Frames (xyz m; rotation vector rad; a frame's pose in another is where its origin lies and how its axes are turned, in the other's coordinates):
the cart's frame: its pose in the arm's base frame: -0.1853 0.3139 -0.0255 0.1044 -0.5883 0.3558
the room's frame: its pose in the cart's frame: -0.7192 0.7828 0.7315 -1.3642 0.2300 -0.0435
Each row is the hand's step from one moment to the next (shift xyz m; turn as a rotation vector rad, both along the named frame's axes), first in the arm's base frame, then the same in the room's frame.
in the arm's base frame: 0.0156 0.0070 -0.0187 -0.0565 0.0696 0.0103
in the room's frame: 0.0069 0.0242 -0.0030 -0.0341 -0.0043 0.0834
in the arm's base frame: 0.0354 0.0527 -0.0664 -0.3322 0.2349 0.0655
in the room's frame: 0.0113 0.0887 0.0210 -0.2272 -0.0916 0.3314
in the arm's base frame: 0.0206 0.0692 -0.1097 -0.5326 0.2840 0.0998
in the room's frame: -0.0178 0.1267 0.0295 -0.3818 -0.1752 0.4448
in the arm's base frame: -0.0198 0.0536 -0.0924 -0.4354 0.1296 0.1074
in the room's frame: -0.0487 0.0918 0.0316 -0.3179 -0.2019 0.2758
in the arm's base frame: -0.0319 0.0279 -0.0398 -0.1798 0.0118 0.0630
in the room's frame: -0.0409 0.0329 0.0249 -0.1301 -0.1143 0.0803
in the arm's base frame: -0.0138 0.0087 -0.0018 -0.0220 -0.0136 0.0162
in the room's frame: -0.0116 -0.0003 0.0116 -0.0147 -0.0267 -0.0018
